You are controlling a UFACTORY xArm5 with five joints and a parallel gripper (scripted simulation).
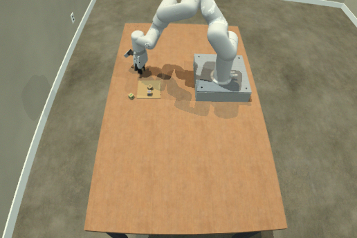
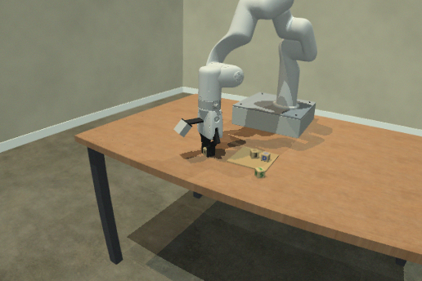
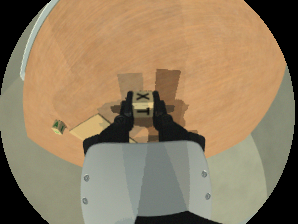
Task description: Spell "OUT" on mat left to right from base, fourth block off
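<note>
Right now the U block is 15 cm to the left of my hand and 6 cm behind it. From my hand the other things lie so: tan mat: 15 cm to the left, 5 cm behind, 2 cm below.
</note>
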